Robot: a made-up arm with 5 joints. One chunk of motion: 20 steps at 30 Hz.
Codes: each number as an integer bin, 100 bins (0 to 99) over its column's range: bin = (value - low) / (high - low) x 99, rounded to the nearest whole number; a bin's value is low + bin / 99 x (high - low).
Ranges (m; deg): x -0.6..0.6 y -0.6..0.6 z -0.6..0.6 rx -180..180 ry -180..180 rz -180..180
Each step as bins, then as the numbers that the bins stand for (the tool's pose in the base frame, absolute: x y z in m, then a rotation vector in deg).
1 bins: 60 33 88 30 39 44
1 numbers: 0.1273 -0.2000 0.4667 -70.91 -38.18 -20.00
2 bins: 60 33 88 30 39 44
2 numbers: 0.1273 -0.2000 0.4667 -70.91 -38.18 -20.00
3 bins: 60 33 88 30 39 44
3 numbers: 0.1273 -0.2000 0.4667 -70.91 -38.18 -20.00
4 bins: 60 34 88 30 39 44
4 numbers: 0.1273 -0.1879 0.4667 -70.91 -38.18 -20.00
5 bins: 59 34 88 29 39 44
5 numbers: 0.1152 -0.1879 0.4667 -74.55 -38.18 -20.00
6 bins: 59 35 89 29 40 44
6 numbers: 0.1152 -0.1758 0.4788 -74.55 -34.55 -20.00
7 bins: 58 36 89 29 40 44
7 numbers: 0.1030 -0.1636 0.4788 -74.55 -34.55 -20.00
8 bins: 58 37 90 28 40 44
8 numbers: 0.1030 -0.1515 0.4909 -78.18 -34.55 -20.00
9 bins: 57 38 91 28 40 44
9 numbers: 0.0909 -0.1394 0.5030 -78.18 -34.55 -20.00
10 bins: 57 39 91 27 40 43
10 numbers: 0.0909 -0.1273 0.5030 -81.82 -34.55 -23.64
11 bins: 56 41 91 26 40 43
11 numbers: 0.0788 -0.1030 0.5030 -85.45 -34.55 -23.64
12 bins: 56 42 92 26 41 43
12 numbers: 0.0788 -0.0909 0.5152 -85.45 -30.91 -23.64
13 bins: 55 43 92 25 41 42
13 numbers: 0.0667 -0.0788 0.5152 -89.09 -30.91 -27.27
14 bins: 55 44 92 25 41 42
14 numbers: 0.0667 -0.0667 0.5152 -89.09 -30.91 -27.27
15 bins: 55 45 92 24 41 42
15 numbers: 0.0667 -0.0545 0.5152 -92.73 -30.91 -27.27
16 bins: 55 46 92 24 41 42
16 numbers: 0.0667 -0.0424 0.5152 -92.73 -30.91 -27.27
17 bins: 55 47 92 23 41 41
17 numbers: 0.0667 -0.0303 0.5152 -96.36 -30.91 -30.91
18 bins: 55 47 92 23 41 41
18 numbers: 0.0667 -0.0303 0.5152 -96.36 -30.91 -30.91
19 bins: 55 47 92 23 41 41
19 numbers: 0.0667 -0.0303 0.5152 -96.36 -30.91 -30.91
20 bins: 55 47 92 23 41 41
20 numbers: 0.0667 -0.0303 0.5152 -96.36 -30.91 -30.91
